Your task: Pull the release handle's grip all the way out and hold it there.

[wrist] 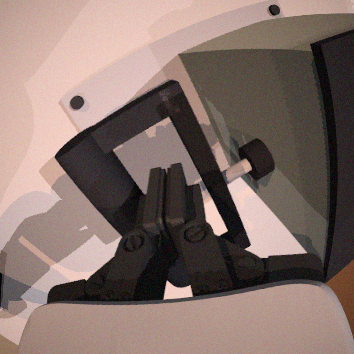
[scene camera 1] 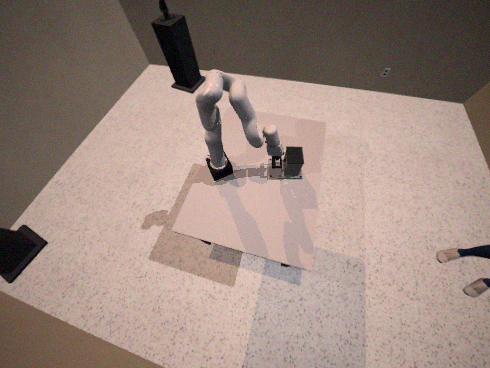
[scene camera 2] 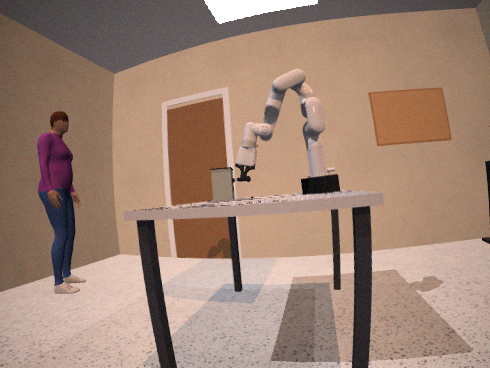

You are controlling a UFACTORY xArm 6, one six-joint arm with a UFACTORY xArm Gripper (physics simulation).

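Note:
The release handle [wrist: 95, 180] [scene camera 2: 247, 179] is a black rectangular frame with a thick grip bar on the side away from the box. In the wrist view a pale rod [wrist: 238, 171] runs from the frame to a black round collar [wrist: 257, 158] on the box's face, with a stretch of rod bare between them. The grey-green box [wrist: 260, 95] [scene camera 2: 222, 185] has a dark top [scene camera 1: 294, 154]. My gripper [wrist: 172, 186] [scene camera 2: 244, 173] is shut and empty. In the wrist view its fingertips overlap the frame's opening, between the grip bar and the thin inner bar; contact cannot be told.
The box stands on a pale base plate [wrist: 122, 72] with dark screws, on the table [scene camera 1: 250, 215] [scene camera 2: 300, 206]. The arm's black base [scene camera 1: 220, 170] [scene camera 2: 320, 184] stands on the same table. A person [scene camera 2: 57, 170] stands on the floor beyond the table.

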